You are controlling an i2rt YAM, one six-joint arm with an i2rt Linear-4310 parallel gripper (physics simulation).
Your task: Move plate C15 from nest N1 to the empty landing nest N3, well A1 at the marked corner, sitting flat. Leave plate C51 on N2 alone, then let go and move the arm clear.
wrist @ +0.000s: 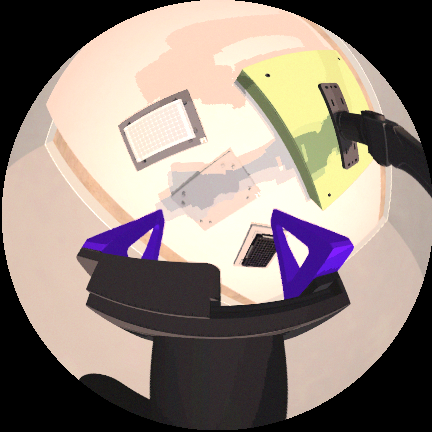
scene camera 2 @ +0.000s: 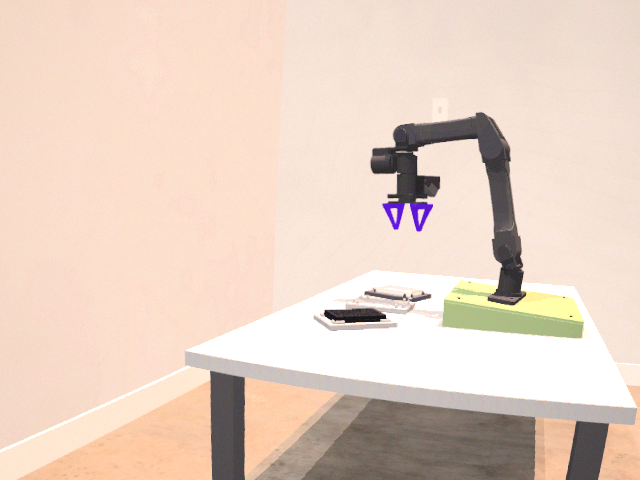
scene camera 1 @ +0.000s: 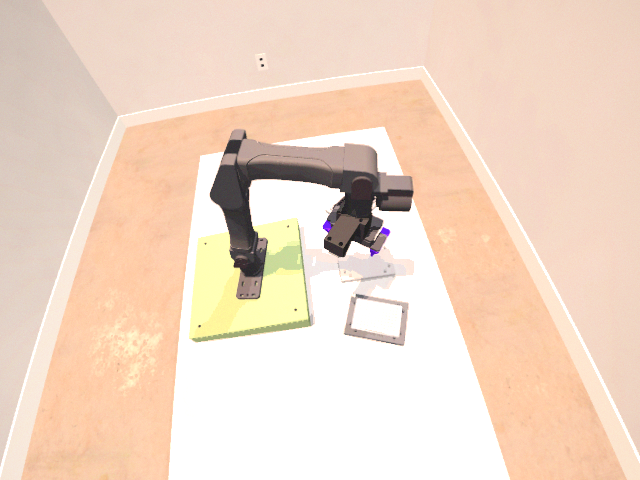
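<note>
A white plate (scene camera 1: 377,317) (scene camera 2: 397,290) (wrist: 160,131) lies in a dark grey nest (scene camera 1: 404,322) (scene camera 2: 424,296) (wrist: 192,116). A pale nest (scene camera 1: 361,272) (scene camera 2: 382,305) (wrist: 212,192) with small pegs stands empty in the middle. A black plate (scene camera 2: 355,314) (wrist: 259,250) sits on another pale nest (scene camera 2: 356,325) (wrist: 246,245); the arm hides both in scene camera 1, and a finger covers part of them in the wrist view. Plate and nest labels and A1 marks are not legible. My gripper (scene camera 1: 352,240) (scene camera 2: 407,229) (wrist: 217,214) is open and empty, high above the nests, pointing down.
The arm stands on a yellow-green block (scene camera 1: 217,289) (scene camera 2: 506,320) (wrist: 280,90) beside the row of nests. Its shadow falls across the middle nest. The white table (scene camera 1: 330,413) (scene camera 2: 289,356) has its edge beyond the nests, on the side away from the block.
</note>
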